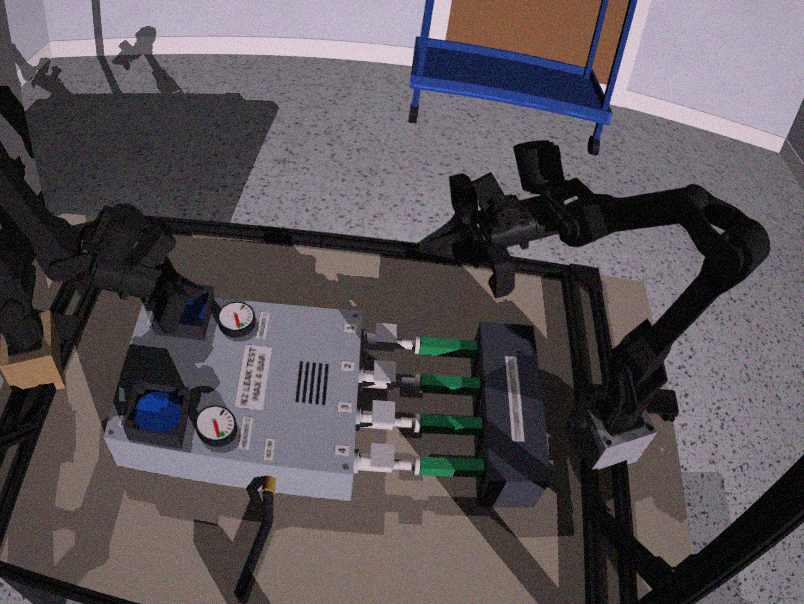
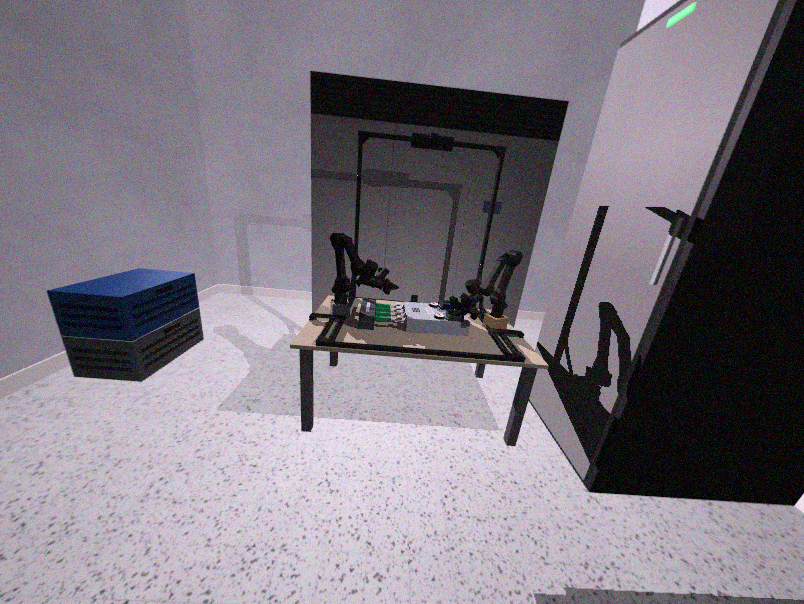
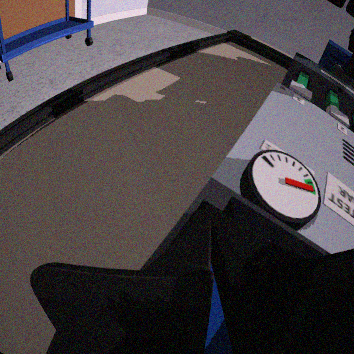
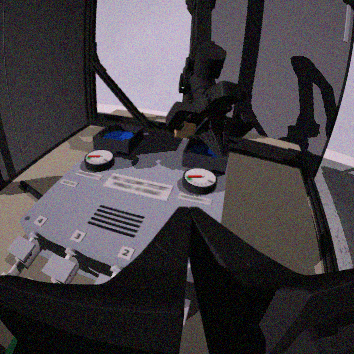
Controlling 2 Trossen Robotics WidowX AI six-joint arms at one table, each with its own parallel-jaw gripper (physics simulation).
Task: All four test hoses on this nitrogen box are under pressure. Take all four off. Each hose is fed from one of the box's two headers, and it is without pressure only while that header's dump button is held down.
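Seen in the pictures: left gripper, fingertip midpoint: (image 1: 202, 292) (image 2: 451, 316) (image 3: 206, 218) (image 4: 222, 158); right gripper, fingertip midpoint: (image 1: 417, 248) (image 2: 398, 287) (image 4: 186, 216); left arm's base, link origin: (image 1: 24, 337) (image 2: 496, 315); right arm's base, link origin: (image 1: 620, 414) (image 2: 340, 302) (image 3: 351, 75).
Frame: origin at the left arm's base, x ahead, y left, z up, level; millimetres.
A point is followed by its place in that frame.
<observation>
The grey nitrogen box (image 1: 298, 414) @[x 410, y -241, z -4 mm] (image 2: 432, 321) @[x 427, y -38, z -12 mm] (image 4: 70, 207) @[x 418, y -267, z -4 mm] lies on the table. Four green test hoses (image 1: 448, 345) @[x 659, y -177, z -19 mm] (image 1: 449, 382) @[x 632, y -240, z -19 mm] (image 1: 450, 422) @[x 605, y -304, z -19 mm] (image 1: 450, 465) @[x 576, y -368, z -19 mm] (image 2: 383, 310) @[x 609, y -293, z -30 mm] are plugged into its right side and run into a dark block (image 1: 514, 408) @[x 693, y -321, z -4 mm]. My left gripper (image 1: 190, 307) @[x 324, y -8, z 19 mm] (image 2: 466, 306) (image 3: 206, 218) @[x 324, y -8, z 19 mm] (image 4: 222, 158) @[x 324, y -8, z 19 mm] is shut and empty, its tips down on the far blue dump button (image 1: 196, 312) @[x 308, y -39, z 12 mm] (image 3: 215, 309) @[x 285, y -20, z 12 mm] (image 4: 201, 149) @[x 277, y -36, z 12 mm]. The near dump button (image 1: 156, 412) @[x 214, y -202, z 12 mm] (image 4: 117, 135) @[x 208, y -206, z 12 mm] is uncovered. My right gripper (image 1: 500, 287) (image 2: 388, 284) @[x 599, y -142, z 155 mm] (image 4: 186, 216) @[x 599, y -142, z 155 mm] is shut and empty, hanging above the hose end of the box.
Two round gauges (image 1: 237, 318) @[x 368, y -68, z 12 mm] (image 1: 216, 426) @[x 294, y -243, z 12 mm] (image 3: 282, 184) @[x 364, y -57, z 11 mm] (image 4: 199, 179) @[x 376, y -64, z 11 mm] sit beside the buttons. A black tool with a yellow tip (image 1: 261, 509) @[x 324, y -343, z -60 mm] lies in front of the box. A black frame (image 1: 579, 336) @[x 909, y -195, z -65 mm] edges the table. A blue cart (image 1: 514, 90) stands behind.
</observation>
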